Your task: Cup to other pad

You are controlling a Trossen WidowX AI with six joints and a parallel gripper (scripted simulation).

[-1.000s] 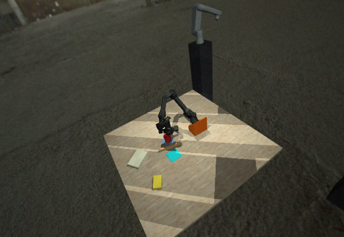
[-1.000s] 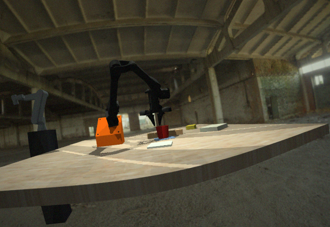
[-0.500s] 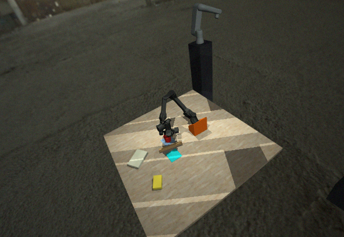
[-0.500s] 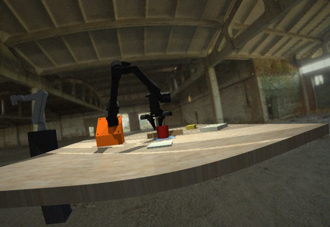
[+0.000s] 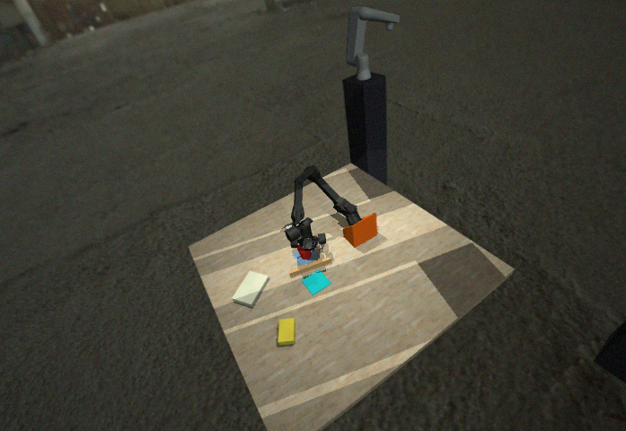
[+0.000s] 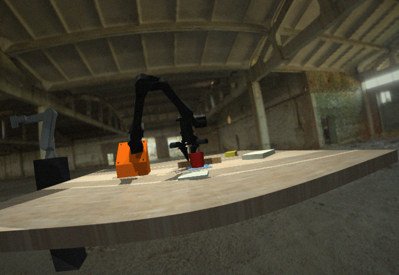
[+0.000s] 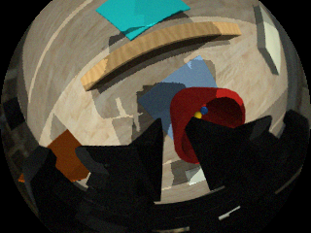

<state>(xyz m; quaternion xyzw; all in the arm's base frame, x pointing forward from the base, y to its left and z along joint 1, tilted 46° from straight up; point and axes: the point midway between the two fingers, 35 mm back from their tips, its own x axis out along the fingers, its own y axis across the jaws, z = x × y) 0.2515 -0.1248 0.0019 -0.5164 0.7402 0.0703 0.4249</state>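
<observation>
The blue pad is 30 mm ahead of my gripper tip, 20 mm to the right of it and 50 mm below it. Also, from my gripper tip: pale pad (40 mm behind, 230 mm to the right, 30 mm below); then cup (30 mm ahead, 20 mm to the right); then wooden bar (60 mm ahead, 70 mm to the left, 30 mm below).
</observation>
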